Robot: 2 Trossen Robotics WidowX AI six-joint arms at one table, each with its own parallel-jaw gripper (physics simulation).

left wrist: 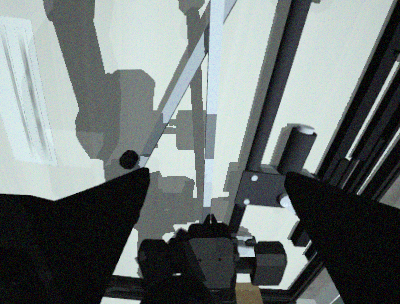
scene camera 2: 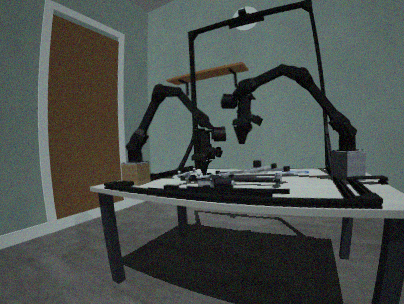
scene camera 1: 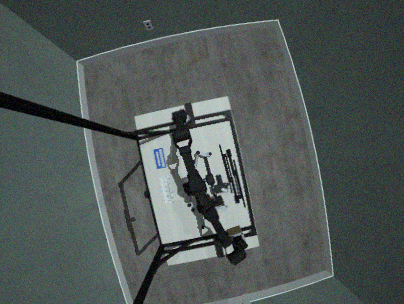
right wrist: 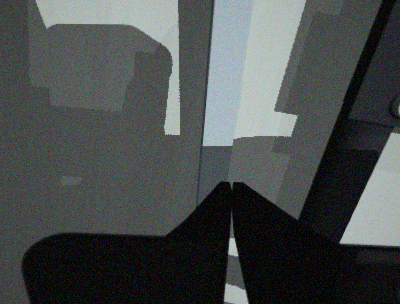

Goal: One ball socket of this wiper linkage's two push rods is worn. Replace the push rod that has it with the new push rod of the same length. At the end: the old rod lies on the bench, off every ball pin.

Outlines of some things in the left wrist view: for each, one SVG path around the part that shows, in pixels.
My left gripper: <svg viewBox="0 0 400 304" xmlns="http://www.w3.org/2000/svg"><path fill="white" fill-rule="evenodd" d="M288 171L284 187L289 200L333 283L335 283L334 285L344 304L400 304L400 209L300 173ZM149 168L141 167L92 188L55 201L32 195L0 193L0 304L100 304L144 204L150 184Z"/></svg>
My right gripper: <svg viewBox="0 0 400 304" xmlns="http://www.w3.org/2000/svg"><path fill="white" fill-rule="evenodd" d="M138 250L137 261L145 282L159 283L164 279L172 277L173 274L191 276L207 287L215 304L237 304L235 292L237 274L249 274L253 286L279 286L288 263L283 244L279 241L259 241L254 246L255 257L240 257L238 239L231 237L228 225L217 222L214 214L211 214L211 224L210 214L208 214L203 224L194 223L190 225L187 233L177 233L176 238L170 238L168 244L164 239L144 239Z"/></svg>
A wiper linkage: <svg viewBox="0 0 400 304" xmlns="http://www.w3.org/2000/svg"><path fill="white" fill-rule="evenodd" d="M312 0L291 1L255 136L235 197L235 205L228 227L231 237L238 239L238 252L240 255L255 257L254 246L257 244L255 236L237 234L247 205L286 208L298 217L284 187L286 173L294 171L320 181L315 173L310 173L307 169L303 168L317 137L317 134L314 132L315 128L308 125L298 124L297 127L292 128L278 166L261 164Z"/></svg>
